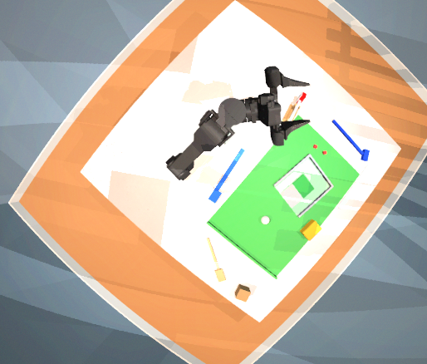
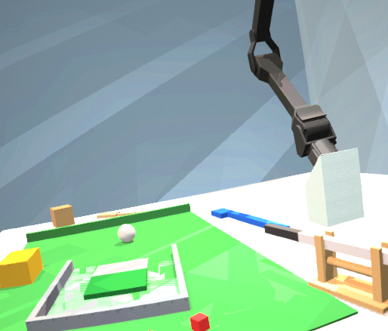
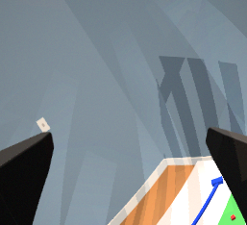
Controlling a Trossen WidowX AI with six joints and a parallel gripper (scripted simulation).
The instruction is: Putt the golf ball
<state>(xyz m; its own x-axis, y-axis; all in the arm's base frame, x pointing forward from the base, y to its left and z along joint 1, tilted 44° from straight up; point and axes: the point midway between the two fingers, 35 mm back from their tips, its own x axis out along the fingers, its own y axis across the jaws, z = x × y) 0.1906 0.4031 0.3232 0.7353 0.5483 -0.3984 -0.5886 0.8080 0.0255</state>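
The red putter is 590 mm below my gripper tip, 170 mm to the left of it and 60 mm ahead of it. The rest, counted from my gripper tip: blue putter: 640 mm below, 420 mm ahead, 310 mm to the left; wooden stand: 620 mm below, 190 mm to the left, 60 mm ahead; white golf ball: 630 mm below, 310 mm to the right, 270 mm ahead.
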